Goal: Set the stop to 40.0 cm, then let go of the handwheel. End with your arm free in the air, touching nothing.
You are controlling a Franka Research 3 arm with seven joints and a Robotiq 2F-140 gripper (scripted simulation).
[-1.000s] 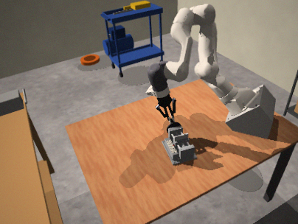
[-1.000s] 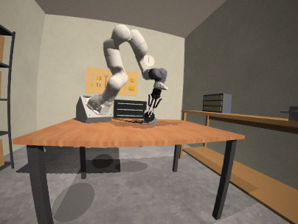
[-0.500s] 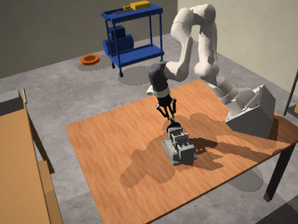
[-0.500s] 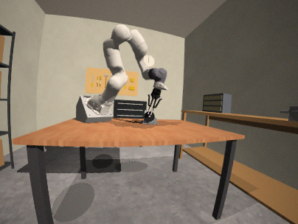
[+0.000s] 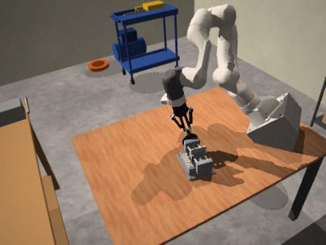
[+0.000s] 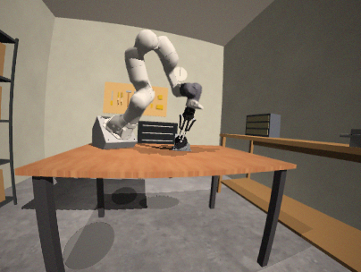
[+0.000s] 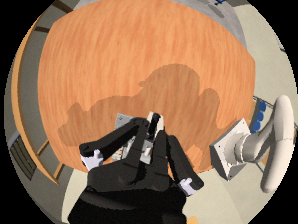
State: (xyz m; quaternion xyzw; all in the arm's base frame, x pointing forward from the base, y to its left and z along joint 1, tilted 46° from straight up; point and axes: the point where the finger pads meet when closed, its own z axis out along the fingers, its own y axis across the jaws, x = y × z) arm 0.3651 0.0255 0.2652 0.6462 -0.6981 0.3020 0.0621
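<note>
Right now the handwheel is 20 mm to the left of my hand and 30 mm below it.
</note>
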